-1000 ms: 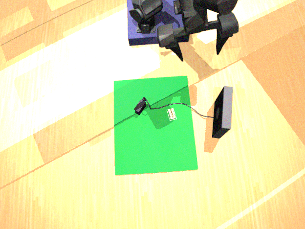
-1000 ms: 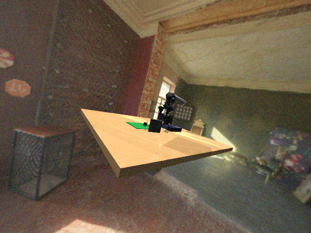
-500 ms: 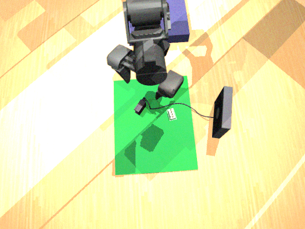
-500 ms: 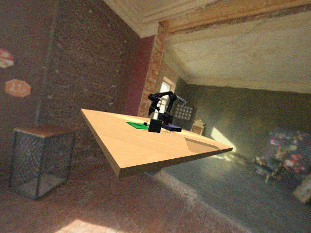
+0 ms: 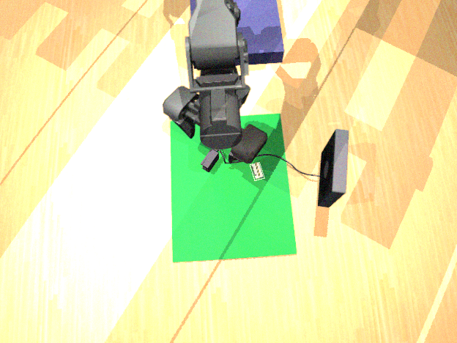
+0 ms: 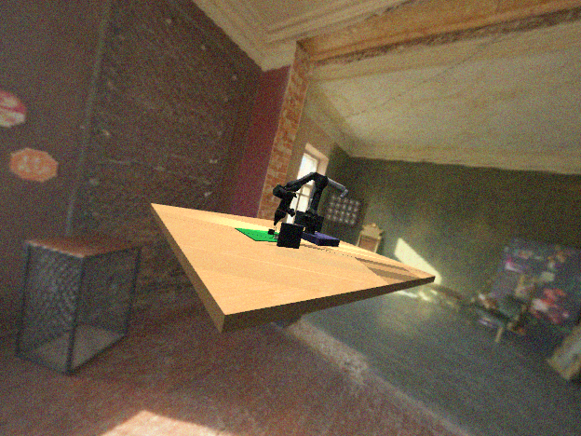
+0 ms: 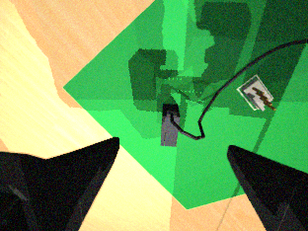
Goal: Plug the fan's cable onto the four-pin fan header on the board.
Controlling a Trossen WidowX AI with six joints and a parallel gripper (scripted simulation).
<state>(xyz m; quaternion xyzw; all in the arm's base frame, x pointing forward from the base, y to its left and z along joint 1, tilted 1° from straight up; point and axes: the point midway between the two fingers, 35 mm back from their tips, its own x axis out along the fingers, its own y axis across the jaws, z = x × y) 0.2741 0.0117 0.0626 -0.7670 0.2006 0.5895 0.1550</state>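
Right now the dark plug is 5 cm below my gripper tip, 1 cm to the right of it and 1 cm ahead of it. Also, from my gripper tip: black fan: 22 cm to the left, 3 cm ahead, 1 cm below; then white four-pin header: 9 cm to the left, 7 cm below, 2 cm ahead; then green board: 8 cm below, 5 cm ahead, 4 cm to the left.
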